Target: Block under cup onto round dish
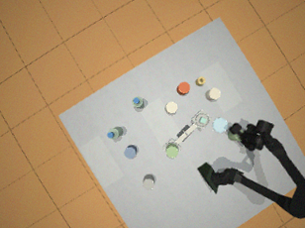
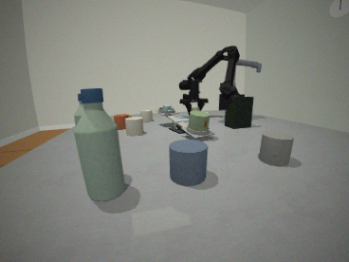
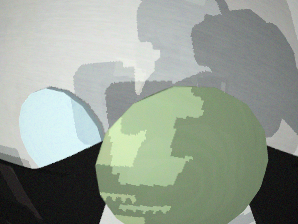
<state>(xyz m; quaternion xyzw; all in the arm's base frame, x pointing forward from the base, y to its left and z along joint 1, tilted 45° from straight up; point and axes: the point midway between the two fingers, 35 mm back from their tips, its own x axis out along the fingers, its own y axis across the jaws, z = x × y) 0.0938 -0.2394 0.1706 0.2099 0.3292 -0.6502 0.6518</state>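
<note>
The teal block is 22 cm ahead of my gripper tip, 13 cm to the left of it and 6 cm above it. Also, from my gripper tip: white balance 26 cm to the left, 21 cm ahead; orange cylinder 43 cm ahead, 9 cm to the left, 1 cm above; pale blue round dish 10 cm ahead, 3 cm to the left, 2 cm below.
</note>
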